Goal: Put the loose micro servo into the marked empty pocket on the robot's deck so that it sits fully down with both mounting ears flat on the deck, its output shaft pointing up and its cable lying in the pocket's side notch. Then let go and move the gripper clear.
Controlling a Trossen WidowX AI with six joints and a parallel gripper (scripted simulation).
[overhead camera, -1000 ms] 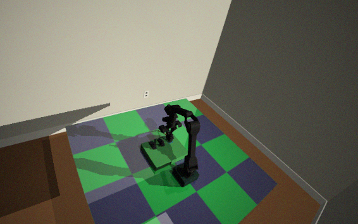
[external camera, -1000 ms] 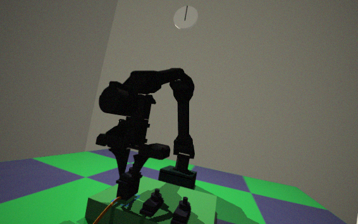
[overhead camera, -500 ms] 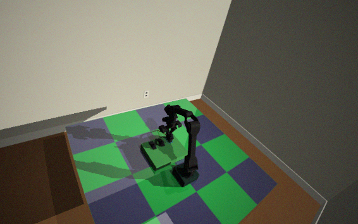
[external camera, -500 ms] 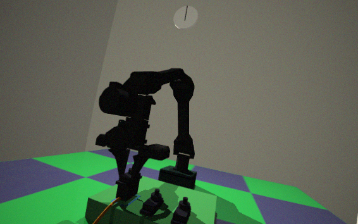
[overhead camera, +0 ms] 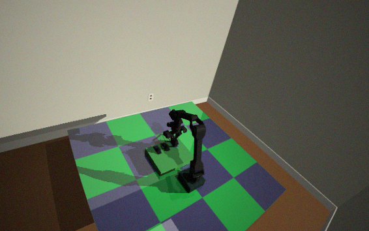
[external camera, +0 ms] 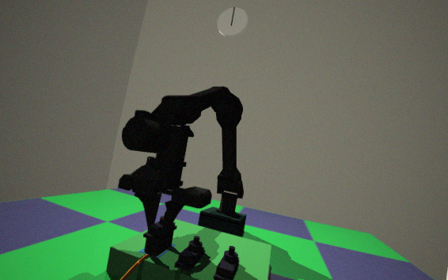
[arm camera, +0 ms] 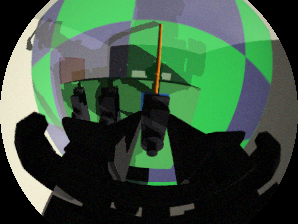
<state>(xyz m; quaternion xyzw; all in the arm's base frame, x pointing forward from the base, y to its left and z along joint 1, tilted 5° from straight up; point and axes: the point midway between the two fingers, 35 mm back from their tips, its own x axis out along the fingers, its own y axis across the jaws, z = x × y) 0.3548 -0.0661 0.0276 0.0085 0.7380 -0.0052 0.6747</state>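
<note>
The green robot deck lies 12 cm behind my gripper tip, 8 cm to the left of it and 6 cm below it.
</note>
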